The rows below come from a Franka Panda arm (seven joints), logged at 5 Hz.
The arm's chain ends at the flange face. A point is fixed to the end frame.
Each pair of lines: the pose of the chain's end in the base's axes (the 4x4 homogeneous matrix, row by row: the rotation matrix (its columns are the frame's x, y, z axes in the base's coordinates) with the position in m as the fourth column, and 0 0 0 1 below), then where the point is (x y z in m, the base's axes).
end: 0.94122, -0.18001, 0.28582, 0.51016; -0.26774, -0.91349, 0.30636, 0.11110; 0.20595, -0.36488, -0.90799, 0.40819; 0, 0, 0, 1
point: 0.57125 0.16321 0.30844
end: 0.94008, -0.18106, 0.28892, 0.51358; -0.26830, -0.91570, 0.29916, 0.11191; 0.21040, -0.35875, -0.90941, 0.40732; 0, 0, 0, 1
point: 0.57505 0.16316 0.30736
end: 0.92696, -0.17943, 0.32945, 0.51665; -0.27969, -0.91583, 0.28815, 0.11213; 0.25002, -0.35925, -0.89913, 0.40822; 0, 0, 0, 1
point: 0.58281 0.16176 0.31045
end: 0.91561, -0.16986, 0.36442, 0.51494; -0.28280, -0.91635, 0.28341, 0.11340; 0.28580, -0.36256, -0.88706, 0.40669; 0, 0, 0, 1
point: 0.58496 0.16238 0.31132
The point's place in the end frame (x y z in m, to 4 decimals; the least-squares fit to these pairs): 0.0230 -0.0222 0.1240
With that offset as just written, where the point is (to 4 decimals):
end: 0.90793, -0.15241, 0.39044, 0.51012; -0.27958, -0.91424, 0.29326, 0.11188; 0.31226, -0.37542, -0.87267, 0.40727; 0, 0, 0, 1
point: 0.5828 0.1621 0.3146
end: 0.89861, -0.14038, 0.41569, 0.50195; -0.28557, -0.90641, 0.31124, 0.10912; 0.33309, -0.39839, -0.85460, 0.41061; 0, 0, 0, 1
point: 0.5773 0.1613 0.3211
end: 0.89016, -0.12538, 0.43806, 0.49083; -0.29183, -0.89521, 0.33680, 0.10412; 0.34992, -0.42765, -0.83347, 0.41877; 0, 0, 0, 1
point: 0.5684 0.1590 0.3330
